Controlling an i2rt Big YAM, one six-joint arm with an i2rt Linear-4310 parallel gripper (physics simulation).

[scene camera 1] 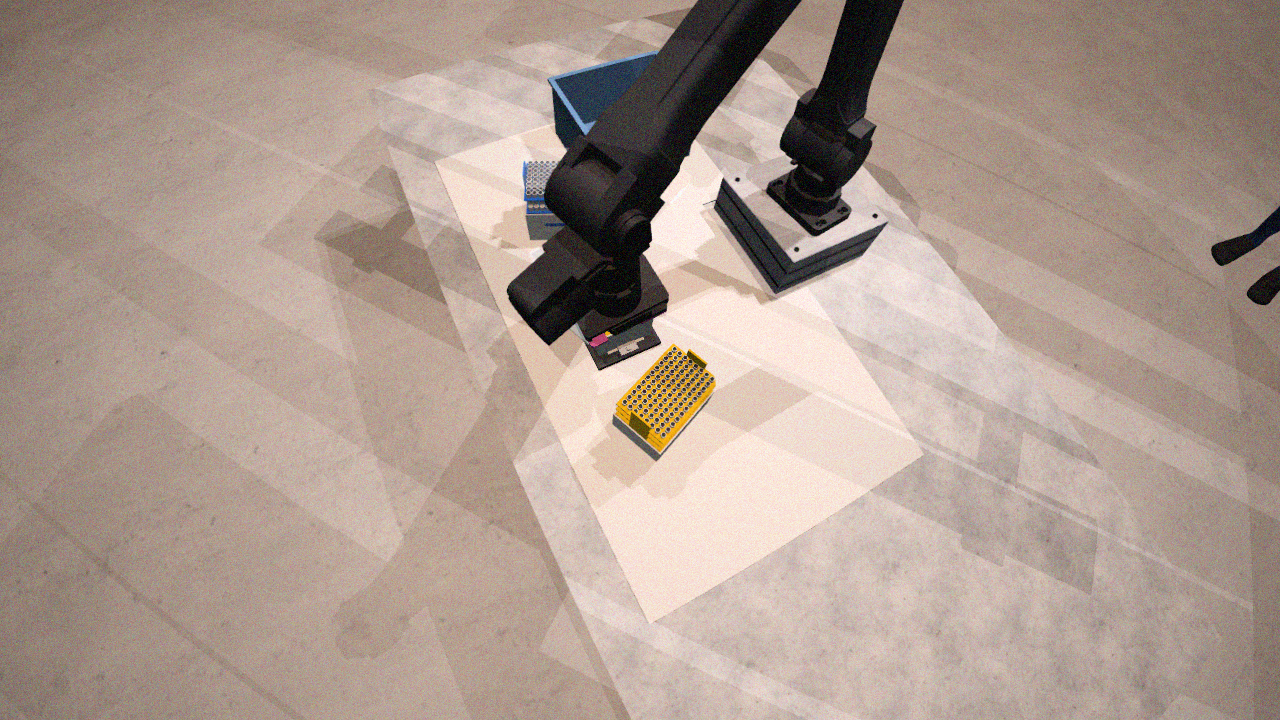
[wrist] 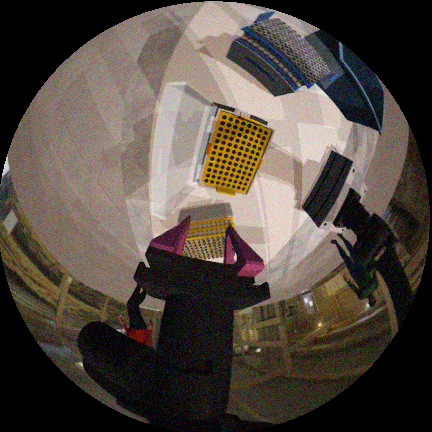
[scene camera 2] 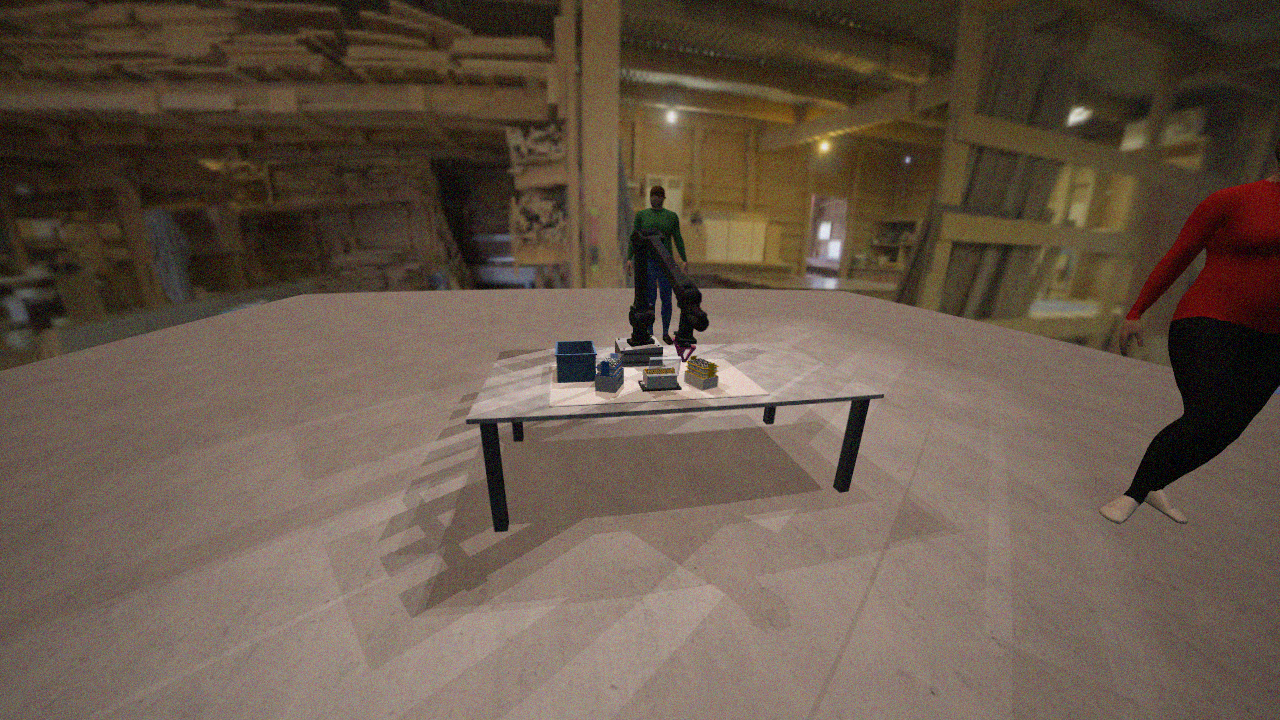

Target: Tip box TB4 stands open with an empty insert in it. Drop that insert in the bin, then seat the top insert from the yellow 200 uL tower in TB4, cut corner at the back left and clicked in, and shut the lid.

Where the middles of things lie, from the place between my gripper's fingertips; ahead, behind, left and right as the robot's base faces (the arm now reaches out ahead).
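Clear lid (wrist: 184, 119): relative to my hand, 9 cm to the right, 3 cm ahead, 1 cm below. Yellow insert full of tips (scene camera 1: 660, 401): 10 cm to the left of my hand, 1 cm behind it and 4 cm below it. Blue bin (scene camera 1: 579, 97): from my hand, 38 cm to the right, 26 cm behind, 6 cm below.
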